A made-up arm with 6 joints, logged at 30 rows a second.
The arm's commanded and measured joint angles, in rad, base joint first. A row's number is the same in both.
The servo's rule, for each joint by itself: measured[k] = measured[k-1] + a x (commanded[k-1-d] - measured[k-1]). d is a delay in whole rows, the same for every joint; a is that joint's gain. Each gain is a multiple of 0.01, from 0.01 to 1. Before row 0 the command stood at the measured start. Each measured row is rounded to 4 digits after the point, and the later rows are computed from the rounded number. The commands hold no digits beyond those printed.
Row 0, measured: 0.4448, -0.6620, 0.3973, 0.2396, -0.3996, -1.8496
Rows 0 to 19, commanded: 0.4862, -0.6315, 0.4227, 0.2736, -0.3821, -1.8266; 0.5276, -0.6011, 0.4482, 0.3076, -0.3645, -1.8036; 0.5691, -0.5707, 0.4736, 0.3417, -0.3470, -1.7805; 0.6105, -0.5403, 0.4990, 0.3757, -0.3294, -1.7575; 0.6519, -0.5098, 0.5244, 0.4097, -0.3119, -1.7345; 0.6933, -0.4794, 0.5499, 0.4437, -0.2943, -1.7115; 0.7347, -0.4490, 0.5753, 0.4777, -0.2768, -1.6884; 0.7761, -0.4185, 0.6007, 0.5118, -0.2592, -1.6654; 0.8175, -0.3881, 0.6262, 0.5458, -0.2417, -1.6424; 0.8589, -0.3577, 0.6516, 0.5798, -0.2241, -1.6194; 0.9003, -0.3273, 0.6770, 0.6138, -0.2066, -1.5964; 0.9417, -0.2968, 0.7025, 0.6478, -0.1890, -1.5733; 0.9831, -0.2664, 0.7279, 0.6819, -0.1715, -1.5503; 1.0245, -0.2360, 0.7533, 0.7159, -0.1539, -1.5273; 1.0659, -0.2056, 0.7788, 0.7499, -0.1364, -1.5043; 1.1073, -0.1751, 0.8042, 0.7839, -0.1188, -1.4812; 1.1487, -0.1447, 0.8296, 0.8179, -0.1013, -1.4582; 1.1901, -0.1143, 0.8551, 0.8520, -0.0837, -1.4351; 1.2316, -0.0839, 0.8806, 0.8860, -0.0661, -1.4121; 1.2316, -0.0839, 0.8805, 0.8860, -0.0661, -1.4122
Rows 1 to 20, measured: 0.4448, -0.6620, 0.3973, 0.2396, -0.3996, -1.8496; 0.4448, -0.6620, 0.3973, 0.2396, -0.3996, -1.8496; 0.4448, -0.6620, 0.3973, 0.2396, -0.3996, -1.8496; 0.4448, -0.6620, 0.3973, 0.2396, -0.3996, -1.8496; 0.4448, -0.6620, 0.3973, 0.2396, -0.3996, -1.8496; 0.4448, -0.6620, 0.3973, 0.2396, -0.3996, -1.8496; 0.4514, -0.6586, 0.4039, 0.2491, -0.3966, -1.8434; 0.4636, -0.6523, 0.4154, 0.2655, -0.3911, -1.8327; 0.4805, -0.6433, 0.4305, 0.2868, -0.3836, -1.8186; 0.5013, -0.6320, 0.4483, 0.3117, -0.3744, -1.8021; 0.5254, -0.6186, 0.4681, 0.3391, -0.3638, -1.7838; 0.5523, -0.6033, 0.4894, 0.3684, -0.3520, -1.7643; 0.5815, -0.5863, 0.5117, 0.3990, -0.3392, -1.7438; 0.6126, -0.5678, 0.5348, 0.4306, -0.3256, -1.7226; 0.6454, -0.5480, 0.5586, 0.4629, -0.3113, -1.7009; 0.6796, -0.5271, 0.5828, 0.4956, -0.2965, -1.6789; 0.7149, -0.5051, 0.6073, 0.5287, -0.2812, -1.6566; 0.7512, -0.4822, 0.6321, 0.5620, -0.2655, -1.6341; 0.7883, -0.4585, 0.6570, 0.5956, -0.2495, -1.6115; 0.8261, -0.4340, 0.6820, 0.6293, -0.2332, -1.5888
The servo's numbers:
d 6
a 0.16 0.11 0.26 0.28 0.17 0.27

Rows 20 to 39, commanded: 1.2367, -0.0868, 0.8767, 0.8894, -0.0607, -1.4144; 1.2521, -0.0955, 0.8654, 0.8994, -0.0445, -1.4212; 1.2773, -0.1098, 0.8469, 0.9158, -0.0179, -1.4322; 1.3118, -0.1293, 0.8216, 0.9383, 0.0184, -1.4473; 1.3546, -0.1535, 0.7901, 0.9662, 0.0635, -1.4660; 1.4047, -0.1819, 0.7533, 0.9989, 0.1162, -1.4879; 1.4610, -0.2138, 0.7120, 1.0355, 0.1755, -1.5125; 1.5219, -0.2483, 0.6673, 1.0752, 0.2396, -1.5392; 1.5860, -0.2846, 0.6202, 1.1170, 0.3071, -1.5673; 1.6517, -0.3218, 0.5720, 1.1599, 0.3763, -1.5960; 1.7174, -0.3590, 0.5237, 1.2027, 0.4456, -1.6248; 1.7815, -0.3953, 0.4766, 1.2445, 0.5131, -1.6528; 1.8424, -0.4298, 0.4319, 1.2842, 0.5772, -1.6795; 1.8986, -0.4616, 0.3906, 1.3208, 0.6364, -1.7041; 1.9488, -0.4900, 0.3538, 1.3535, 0.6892, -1.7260; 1.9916, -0.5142, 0.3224, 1.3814, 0.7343, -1.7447; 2.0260, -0.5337, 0.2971, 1.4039, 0.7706, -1.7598; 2.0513, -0.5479, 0.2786, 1.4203, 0.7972, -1.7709; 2.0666, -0.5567, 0.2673, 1.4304, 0.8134, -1.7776; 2.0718, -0.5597, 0.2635, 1.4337, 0.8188, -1.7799
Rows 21 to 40, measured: 0.8645, -0.4089, 0.7072, 0.6631, -0.2167, -1.5660; 0.9033, -0.3832, 0.7324, 0.6969, -0.2001, -1.5431; 0.9426, -0.3570, 0.7577, 0.7308, -0.1833, -1.5202; 0.9822, -0.3303, 0.7830, 0.7647, -0.1664, -1.4972; 1.0221, -0.3032, 0.8084, 0.7987, -0.1493, -1.4742; 1.0556, -0.2791, 0.8271, 0.8231, -0.1352, -1.4575; 1.0846, -0.2579, 0.8400, 0.8417, -0.1225, -1.4459; 1.1114, -0.2400, 0.8466, 0.8579, -0.1092, -1.4392; 1.1379, -0.2257, 0.8467, 0.8741, -0.0937, -1.4373; 1.1657, -0.2151, 0.8402, 0.8921, -0.0746, -1.4400; 1.1959, -0.2083, 0.8272, 0.9128, -0.0511, -1.4470; 1.2293, -0.2054, 0.8080, 0.9369, -0.0227, -1.4580; 1.2664, -0.2063, 0.7830, 0.9645, 0.0110, -1.4727; 1.3073, -0.2109, 0.7529, 0.9955, 0.0499, -1.4907; 1.3519, -0.2190, 0.7184, 1.0295, 0.0936, -1.5114; 1.3999, -0.2303, 0.6803, 1.0660, 0.1417, -1.5342; 1.4507, -0.2445, 0.6396, 1.1043, 0.1934, -1.5587; 1.5036, -0.2611, 0.5972, 1.1436, 0.2477, -1.5841; 1.5578, -0.2797, 0.5542, 1.1830, 0.3037, -1.6099; 1.6123, -0.2997, 0.5117, 1.2216, 0.3603, -1.6353
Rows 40 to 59, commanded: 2.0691, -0.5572, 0.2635, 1.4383, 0.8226, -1.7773; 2.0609, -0.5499, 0.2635, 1.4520, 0.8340, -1.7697; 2.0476, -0.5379, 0.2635, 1.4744, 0.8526, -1.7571; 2.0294, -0.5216, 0.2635, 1.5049, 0.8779, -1.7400; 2.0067, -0.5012, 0.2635, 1.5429, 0.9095, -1.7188; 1.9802, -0.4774, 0.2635, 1.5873, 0.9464, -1.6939; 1.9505, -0.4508, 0.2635, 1.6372, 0.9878, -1.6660; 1.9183, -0.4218, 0.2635, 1.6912, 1.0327, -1.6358; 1.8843, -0.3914, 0.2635, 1.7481, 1.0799, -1.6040; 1.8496, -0.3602, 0.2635, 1.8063, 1.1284, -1.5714; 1.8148, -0.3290, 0.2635, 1.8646, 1.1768, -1.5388; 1.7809, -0.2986, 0.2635, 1.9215, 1.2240, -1.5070; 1.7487, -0.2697, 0.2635, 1.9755, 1.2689, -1.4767; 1.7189, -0.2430, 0.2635, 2.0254, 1.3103, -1.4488; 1.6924, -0.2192, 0.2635, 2.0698, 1.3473, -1.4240; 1.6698, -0.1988, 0.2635, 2.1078, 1.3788, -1.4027; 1.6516, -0.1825, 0.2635, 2.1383, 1.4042, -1.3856; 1.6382, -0.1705, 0.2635, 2.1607, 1.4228, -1.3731; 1.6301, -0.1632, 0.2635, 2.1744, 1.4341, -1.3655; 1.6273, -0.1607, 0.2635, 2.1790, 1.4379, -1.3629
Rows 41 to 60, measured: 1.6661, -0.3206, 0.4706, 1.2585, 0.4162, -1.6598; 1.7182, -0.3419, 0.4321, 1.2929, 0.4703, -1.6827; 1.7674, -0.3630, 0.3970, 1.3240, 0.5214, -1.7035; 1.8128, -0.3833, 0.3662, 1.3510, 0.5683, -1.7217; 1.8534, -0.4024, 0.3405, 1.3732, 0.6100, -1.7368; 1.8883, -0.4197, 0.3205, 1.3901, 0.6455, -1.7484; 1.9172, -0.4348, 0.3057, 1.4036, 0.6756, -1.7562; 1.9402, -0.4475, 0.2947, 1.4172, 0.7025, -1.7598; 1.9574, -0.4574, 0.2866, 1.4332, 0.7280, -1.7591; 1.9689, -0.4645, 0.2806, 1.4533, 0.7535, -1.7539; 1.9749, -0.4685, 0.2762, 1.4784, 0.7800, -1.7444; 1.9757, -0.4695, 0.2729, 1.5089, 0.8083, -1.7308; 1.9717, -0.4674, 0.2705, 1.5448, 0.8388, -1.7133; 1.9632, -0.4624, 0.2687, 1.5858, 0.8718, -1.6924; 1.9506, -0.4546, 0.2673, 1.6312, 0.9072, -1.6685; 1.9344, -0.4442, 0.2663, 1.6802, 0.9448, -1.6423; 1.9153, -0.4315, 0.2656, 1.7318, 0.9842, -1.6144; 1.8938, -0.4169, 0.2651, 1.7849, 1.0250, -1.5854; 1.8706, -0.4007, 0.2647, 1.8383, 1.0665, -1.5561; 1.8463, -0.3834, 0.2644, 1.8907, 1.1079, -1.5271
